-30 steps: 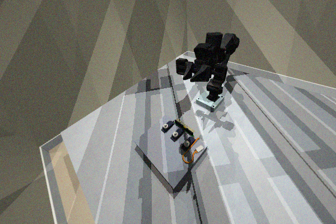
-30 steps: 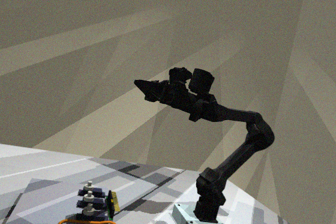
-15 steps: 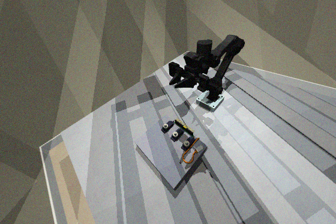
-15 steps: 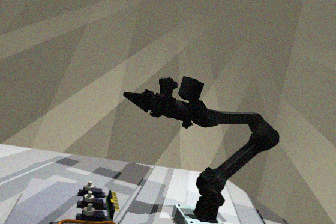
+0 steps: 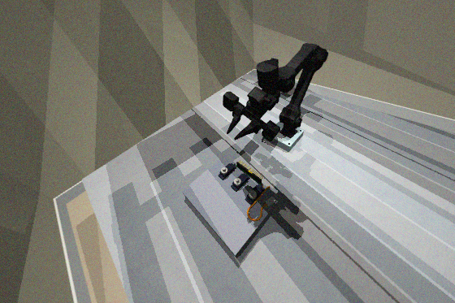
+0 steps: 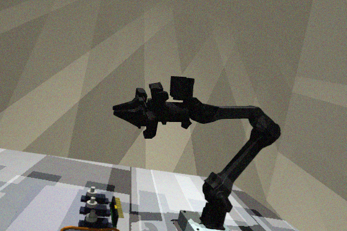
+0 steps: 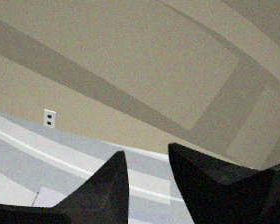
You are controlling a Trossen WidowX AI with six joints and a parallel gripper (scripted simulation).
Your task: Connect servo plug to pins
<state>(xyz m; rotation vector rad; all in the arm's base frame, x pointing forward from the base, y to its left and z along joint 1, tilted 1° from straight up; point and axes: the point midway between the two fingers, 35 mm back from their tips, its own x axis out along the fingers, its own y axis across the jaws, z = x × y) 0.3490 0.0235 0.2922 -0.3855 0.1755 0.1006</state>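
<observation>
My gripper tip is 6 cm past the yellow band and 26 cm above it. From my gripper tip the other things lie so: grey plate (9 cm ahead, 1 cm to the right, 31 cm below).
</observation>
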